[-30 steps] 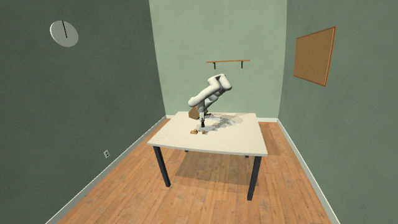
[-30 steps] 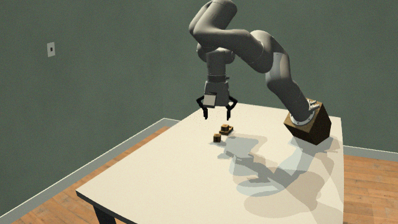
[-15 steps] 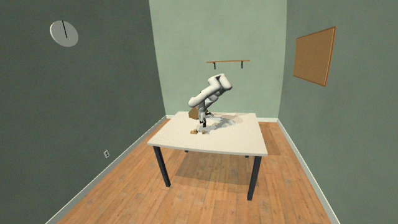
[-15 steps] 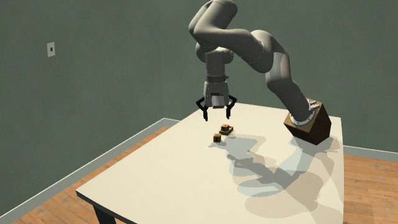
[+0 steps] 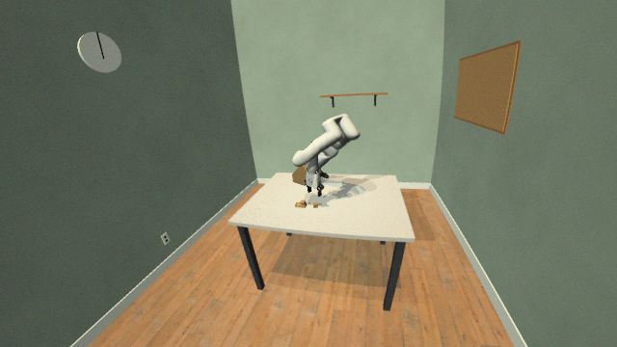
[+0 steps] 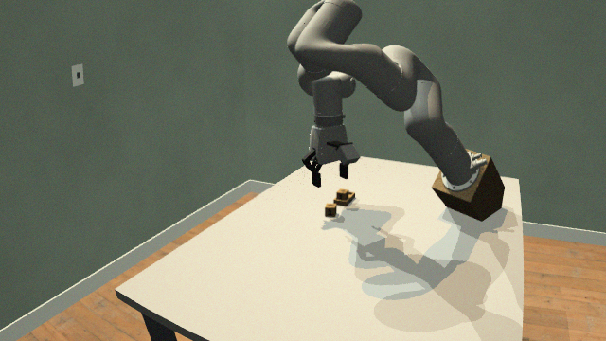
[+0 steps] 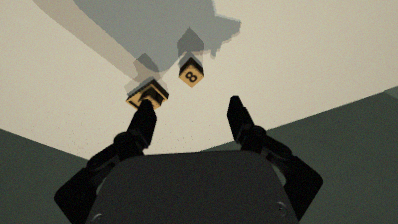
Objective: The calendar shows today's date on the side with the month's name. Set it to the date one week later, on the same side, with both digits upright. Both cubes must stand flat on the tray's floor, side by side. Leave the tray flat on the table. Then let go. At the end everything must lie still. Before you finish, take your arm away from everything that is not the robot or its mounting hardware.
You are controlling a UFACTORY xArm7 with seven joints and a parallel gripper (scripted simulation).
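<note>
My hand is 100 mm above the digit cube. Also, from my hand: wooden calendar tray 110 mm to the right, 100 mm below.
</note>
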